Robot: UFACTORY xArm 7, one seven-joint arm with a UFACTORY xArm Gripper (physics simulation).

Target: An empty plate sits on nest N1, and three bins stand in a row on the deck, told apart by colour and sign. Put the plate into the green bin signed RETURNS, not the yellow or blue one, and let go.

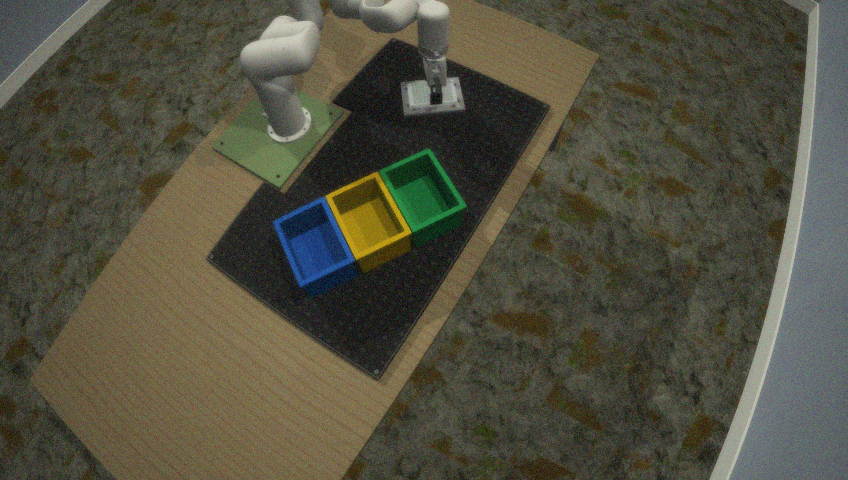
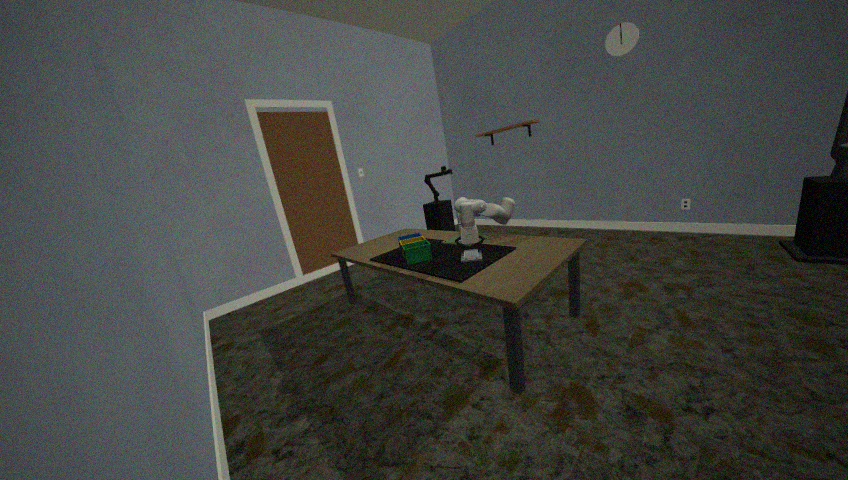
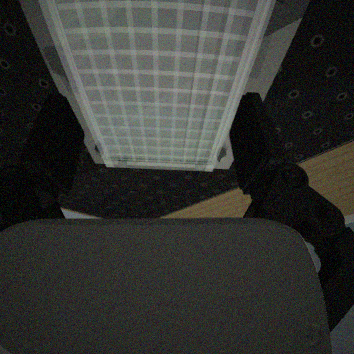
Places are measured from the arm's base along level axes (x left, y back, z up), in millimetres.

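Pixels of known places: gripper, between the fingertips: (image 1: 433,91) (image 2: 470,252) (image 3: 154,111); arm's base, origin of its link: (image 1: 289,125).
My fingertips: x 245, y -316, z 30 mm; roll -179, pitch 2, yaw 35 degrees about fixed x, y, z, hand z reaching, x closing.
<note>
For each thing: its top centre in the pictures, then the offset to it from my fingertips. "*": a spot on its surface instead. Level surfaces: height alone.
- grey nest, centre of its top: (image 3: 158,99) (image 1: 432,92) (image 2: 471,253) dx -1, dy +4, dz -6 mm
- blue bin, a spot on its surface: (image 1: 314,245) * dx -513, dy +50, dz -22 mm
- black deck, height of its surface: dz -27 mm
- wooden table, height of its surface: dz -41 mm
A pale, clear plate with a grid of wells (image 1: 418,95) (image 3: 155,90) sits on the grey nest (image 1: 434,110) (image 3: 272,62) near the far end of the deck. My gripper (image 1: 436,98) (image 3: 154,111) is open, with its fingers on either side of the plate and nothing held between them. The green bin (image 1: 423,199) (image 2: 417,252) is the nearest of the row to the nest and looks empty. The yellow bin (image 1: 369,221) is in the middle and the blue bin (image 1: 314,245) at the other end. No signs can be read on the bins.
The black deck (image 1: 368,321) (image 2: 452,271) lies on a wooden table (image 1: 178,333) (image 2: 517,279). The arm's base stands on a green mounting plate (image 1: 249,148) beside the deck. The three bins stand close together, with raised walls.
</note>
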